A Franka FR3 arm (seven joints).
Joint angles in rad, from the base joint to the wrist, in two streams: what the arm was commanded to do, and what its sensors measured. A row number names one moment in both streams.
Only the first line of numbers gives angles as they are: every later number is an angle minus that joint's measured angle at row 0.
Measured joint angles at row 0:
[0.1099 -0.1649 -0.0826 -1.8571 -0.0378 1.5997 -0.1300]
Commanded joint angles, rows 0 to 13:
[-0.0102 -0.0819 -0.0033 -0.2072 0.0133 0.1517 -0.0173]
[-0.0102 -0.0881 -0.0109 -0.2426 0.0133 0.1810 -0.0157]
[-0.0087 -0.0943 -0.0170 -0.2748 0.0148 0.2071 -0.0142]
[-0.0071 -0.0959 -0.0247 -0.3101 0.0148 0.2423 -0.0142]
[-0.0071 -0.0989 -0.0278 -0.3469 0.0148 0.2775 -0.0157]
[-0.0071 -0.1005 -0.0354 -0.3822 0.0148 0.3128 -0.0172]
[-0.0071 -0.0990 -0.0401 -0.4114 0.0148 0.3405 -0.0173]
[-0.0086 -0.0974 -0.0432 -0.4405 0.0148 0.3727 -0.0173]
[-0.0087 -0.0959 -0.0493 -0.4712 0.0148 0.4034 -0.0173]
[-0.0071 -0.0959 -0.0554 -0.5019 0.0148 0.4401 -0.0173]
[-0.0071 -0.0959 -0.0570 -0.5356 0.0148 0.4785 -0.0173]
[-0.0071 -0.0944 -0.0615 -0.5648 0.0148 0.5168 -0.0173]
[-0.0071 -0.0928 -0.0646 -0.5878 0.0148 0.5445 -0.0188]
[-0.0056 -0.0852 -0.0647 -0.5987 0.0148 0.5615 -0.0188]
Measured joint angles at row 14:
[-0.0003 -0.0558 -0.0604 -0.5104 0.0000 0.4777 -0.0005]
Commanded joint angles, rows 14 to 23:
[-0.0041 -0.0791 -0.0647 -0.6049 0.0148 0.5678 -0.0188]
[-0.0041 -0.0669 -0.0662 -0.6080 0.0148 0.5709 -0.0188]
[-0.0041 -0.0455 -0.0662 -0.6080 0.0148 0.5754 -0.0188]
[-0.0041 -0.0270 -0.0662 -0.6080 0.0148 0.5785 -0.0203]
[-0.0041 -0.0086 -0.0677 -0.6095 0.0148 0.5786 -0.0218]
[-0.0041 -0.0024 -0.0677 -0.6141 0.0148 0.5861 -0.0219]
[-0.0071 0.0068 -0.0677 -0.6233 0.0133 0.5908 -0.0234]
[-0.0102 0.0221 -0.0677 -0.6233 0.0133 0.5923 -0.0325]
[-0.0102 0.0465 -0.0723 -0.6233 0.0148 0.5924 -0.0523]
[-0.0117 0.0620 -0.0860 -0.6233 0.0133 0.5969 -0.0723]
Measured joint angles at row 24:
[-0.0003 0.0139 -0.0678 -0.6088 0.0000 0.5633 -0.0100]
